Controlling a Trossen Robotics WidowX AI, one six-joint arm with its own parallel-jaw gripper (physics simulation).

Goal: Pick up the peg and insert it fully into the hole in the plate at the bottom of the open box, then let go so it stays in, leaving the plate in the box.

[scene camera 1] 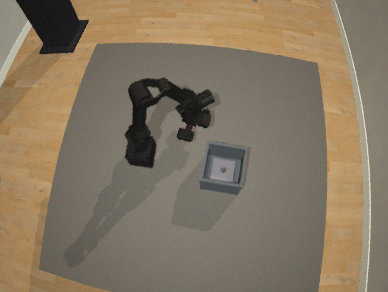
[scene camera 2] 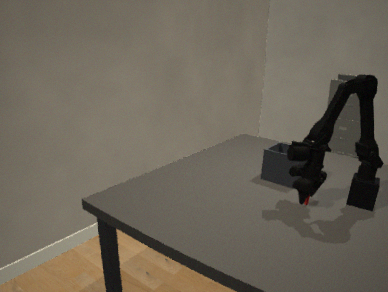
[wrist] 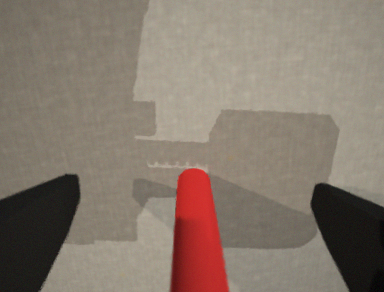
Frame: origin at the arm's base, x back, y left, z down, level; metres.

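Where they show: gripper, fingertip midpoint: (scene camera 1: pixel 191 127) (scene camera 2: pixel 305 200) (wrist: pixel 198 190); arm's base at its link origin: (scene camera 1: pixel 139 146) (scene camera 2: pixel 366 179).
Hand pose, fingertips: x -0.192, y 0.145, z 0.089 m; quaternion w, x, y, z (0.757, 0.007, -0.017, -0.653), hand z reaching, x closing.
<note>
Each offset is from my fingertips to the top centre of the thing. Level surfaces: height alone.
The red peg {dz -0.065, dx +0.004, dy +0.002 m} (scene camera 1: pixel 192 128) (scene camera 2: pixel 306 200) (wrist: pixel 197 230) stands about upright on the table beside the box, partly hidden by the arm in both scene views. My gripper (scene camera 2: pixel 304 196) (wrist: pixel 198 190) is open and low over the peg. In the wrist view the peg rises between the two widely spread black fingers, with a gap on each side. The open grey-blue box {dz -0.123, dx -0.153, dy -0.187 m} (scene camera 1: pixel 220 188) (scene camera 2: pixel 274 167) shows the light plate {dz -0.046, dx -0.153, dy -0.187 m} (scene camera 1: pixel 230 175) at its bottom in scene camera 1, with the hole (scene camera 1: pixel 223 170) near the plate's middle. The plate does not show in scene camera 2.
The grey table top {dz +0.015 m} (scene camera 1: pixel 280 125) (scene camera 2: pixel 200 200) carries the arm's base (scene camera 1: pixel 140 154) (scene camera 2: pixel 363 192) and the box. The box's raised walls stand a short way from the gripper. The arm casts shadows around the peg.
</note>
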